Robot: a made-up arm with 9 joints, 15 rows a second.
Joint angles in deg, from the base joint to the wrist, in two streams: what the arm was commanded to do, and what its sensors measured. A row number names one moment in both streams.
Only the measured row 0 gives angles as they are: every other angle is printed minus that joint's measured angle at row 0.
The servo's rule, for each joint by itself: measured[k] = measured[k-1] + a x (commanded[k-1-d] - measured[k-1]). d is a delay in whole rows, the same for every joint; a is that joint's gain. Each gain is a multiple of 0.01, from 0.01 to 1. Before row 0 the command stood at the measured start. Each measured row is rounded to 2 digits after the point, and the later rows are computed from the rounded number. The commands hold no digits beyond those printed.
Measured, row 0:
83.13, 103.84, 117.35, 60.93, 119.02, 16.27, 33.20, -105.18, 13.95
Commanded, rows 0 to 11:
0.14, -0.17, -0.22, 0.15, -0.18, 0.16, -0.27, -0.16, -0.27
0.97, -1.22, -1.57, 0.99, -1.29, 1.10, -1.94, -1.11, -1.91
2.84, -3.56, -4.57, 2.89, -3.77, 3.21, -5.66, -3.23, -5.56
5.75, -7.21, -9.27, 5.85, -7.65, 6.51, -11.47, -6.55, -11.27
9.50, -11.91, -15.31, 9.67, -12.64, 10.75, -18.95, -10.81, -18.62
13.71, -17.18, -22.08, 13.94, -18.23, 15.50, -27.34, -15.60, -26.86
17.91, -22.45, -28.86, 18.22, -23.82, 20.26, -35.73, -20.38, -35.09
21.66, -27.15, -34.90, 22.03, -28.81, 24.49, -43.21, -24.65, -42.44
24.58, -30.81, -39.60, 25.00, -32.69, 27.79, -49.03, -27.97, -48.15
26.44, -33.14, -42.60, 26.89, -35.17, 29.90, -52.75, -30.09, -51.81
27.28, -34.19, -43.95, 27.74, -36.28, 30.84, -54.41, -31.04, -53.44
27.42, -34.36, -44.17, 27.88, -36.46, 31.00, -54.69, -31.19, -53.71
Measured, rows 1 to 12:
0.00, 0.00, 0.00, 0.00, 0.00, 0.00, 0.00, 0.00, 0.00
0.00, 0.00, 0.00, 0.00, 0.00, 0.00, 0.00, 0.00, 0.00
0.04, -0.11, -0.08, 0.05, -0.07, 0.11, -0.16, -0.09, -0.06
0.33, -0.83, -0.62, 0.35, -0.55, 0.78, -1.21, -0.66, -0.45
1.11, -2.60, -2.04, 1.16, -1.81, 2.43, -3.84, -2.10, -1.52
2.55, -5.60, -4.64, 2.66, -4.09, 5.20, -8.34, -4.59, -3.57
4.70, -9.70, -8.48, 4.90, -7.42, 8.97, -14.60, -8.07, -6.73
7.49, -14.56, -13.38, 7.79, -11.64, 13.41, -22.12, -12.29, -10.96
10.72, -19.69, -18.95, 11.13, -16.39, 18.07, -30.15, -16.82, -16.03
14.11, -24.54, -24.69, 14.62, -21.23, 22.44, -37.86, -21.20, -21.58
17.36, -28.62, -30.06, 17.94, -25.70, 26.08, -44.45, -24.99, -27.16
20.17, -31.56, -34.57, 20.80, -29.39, 28.68, -49.35, -27.85, -32.34
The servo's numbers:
d 2
a 0.31 0.65 0.36 0.32 0.39 0.68 0.59 0.56 0.21

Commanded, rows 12 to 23:
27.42, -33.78, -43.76, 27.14, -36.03, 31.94, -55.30, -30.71, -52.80
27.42, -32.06, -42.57, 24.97, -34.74, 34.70, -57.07, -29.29, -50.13
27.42, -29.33, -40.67, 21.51, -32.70, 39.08, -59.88, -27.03, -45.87
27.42, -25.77, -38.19, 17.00, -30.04, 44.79, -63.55, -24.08, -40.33
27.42, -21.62, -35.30, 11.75, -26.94, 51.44, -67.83, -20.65, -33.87
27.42, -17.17, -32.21, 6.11, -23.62, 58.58, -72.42, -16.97, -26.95
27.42, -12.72, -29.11, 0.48, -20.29, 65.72, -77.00, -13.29, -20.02
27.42, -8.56, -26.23, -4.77, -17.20, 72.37, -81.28, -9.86, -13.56
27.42, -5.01, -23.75, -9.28, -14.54, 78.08, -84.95, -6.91, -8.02
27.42, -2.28, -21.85, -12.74, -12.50, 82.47, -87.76, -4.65, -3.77
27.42, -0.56, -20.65, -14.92, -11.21, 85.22, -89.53, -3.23, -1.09
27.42, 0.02, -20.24, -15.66, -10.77, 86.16, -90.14, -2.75, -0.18
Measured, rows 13 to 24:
22.37, -33.27, -37.95, 23.02, -32.08, 30.15, -52.34, -29.64, -36.77
23.94, -33.98, -40.19, 24.58, -33.79, 30.73, -53.73, -30.51, -40.33
25.02, -33.85, -41.48, 25.40, -34.66, 31.55, -54.66, -30.62, -42.95
25.76, -32.69, -41.87, 25.26, -34.69, 33.69, -56.08, -29.88, -44.46
26.27, -30.51, -41.44, 24.06, -33.91, 37.36, -58.32, -28.28, -44.76
26.63, -27.43, -40.27, 21.80, -32.40, 42.41, -61.41, -25.93, -43.83
26.87, -23.65, -38.48, 18.58, -30.27, 48.55, -65.20, -22.97, -41.74
27.04, -19.44, -36.22, 14.59, -27.68, 55.37, -69.46, -19.61, -38.63
27.16, -15.07, -33.66, 10.07, -24.80, 62.41, -73.91, -16.07, -34.72
27.24, -10.84, -30.99, 5.32, -21.84, 69.18, -78.26, -12.59, -30.28
27.30, -7.05, -28.38, 0.65, -18.99, 75.23, -82.21, -9.41, -25.61
27.34, -3.95, -26.03, -3.63, -16.46, 80.15, -85.48, -6.74, -21.02

